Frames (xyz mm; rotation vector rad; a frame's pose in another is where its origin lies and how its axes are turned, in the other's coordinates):
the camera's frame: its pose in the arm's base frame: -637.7 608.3 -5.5 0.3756 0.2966 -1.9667
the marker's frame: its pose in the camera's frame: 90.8 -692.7 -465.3 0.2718 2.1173 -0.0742
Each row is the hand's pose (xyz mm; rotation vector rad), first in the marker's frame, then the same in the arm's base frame.
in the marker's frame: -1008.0 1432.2 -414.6 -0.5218 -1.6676 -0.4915
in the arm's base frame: -401.2 -375.8 374.4 0.4697 1.0537 -1.7255
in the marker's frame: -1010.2 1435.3 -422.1 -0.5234 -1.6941 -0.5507
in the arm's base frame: -396.7 -375.9 381.5 0.4077 1.0865 -1.7393
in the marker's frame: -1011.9 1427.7 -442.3 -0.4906 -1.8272 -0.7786
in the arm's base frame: -395.4 -363.8 399.4 0.1412 1.1799 -1.8237
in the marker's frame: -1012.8 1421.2 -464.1 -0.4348 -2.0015 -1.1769
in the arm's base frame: -392.3 -351.1 418.0 -0.3137 1.3269 -1.9027
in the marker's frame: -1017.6 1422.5 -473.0 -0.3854 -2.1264 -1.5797
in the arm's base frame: -389.8 -351.3 427.9 -0.7734 1.4404 -1.9034
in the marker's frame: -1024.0 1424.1 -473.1 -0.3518 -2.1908 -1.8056
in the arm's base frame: -391.5 -356.6 431.6 -1.0407 1.4743 -1.8793
